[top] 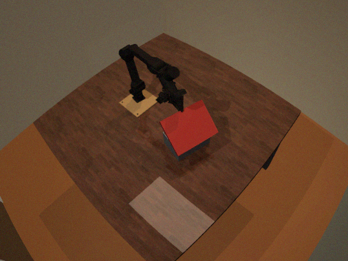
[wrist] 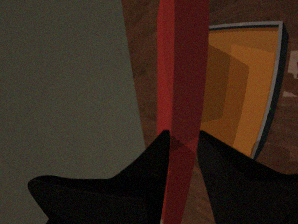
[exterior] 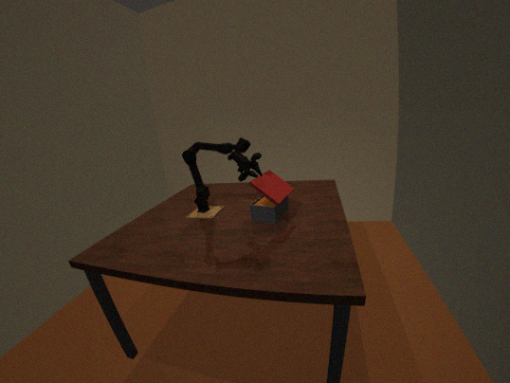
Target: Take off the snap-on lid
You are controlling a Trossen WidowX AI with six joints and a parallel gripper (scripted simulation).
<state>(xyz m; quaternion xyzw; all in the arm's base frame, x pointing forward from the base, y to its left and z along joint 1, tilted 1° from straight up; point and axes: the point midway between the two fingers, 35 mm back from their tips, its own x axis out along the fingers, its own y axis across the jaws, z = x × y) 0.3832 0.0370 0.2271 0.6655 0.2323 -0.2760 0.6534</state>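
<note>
My gripper tip is now 6 cm short of the lid and 5 cm above it. Round my gripper tip: storage box (4 cm ahead, 17 cm below).
</note>
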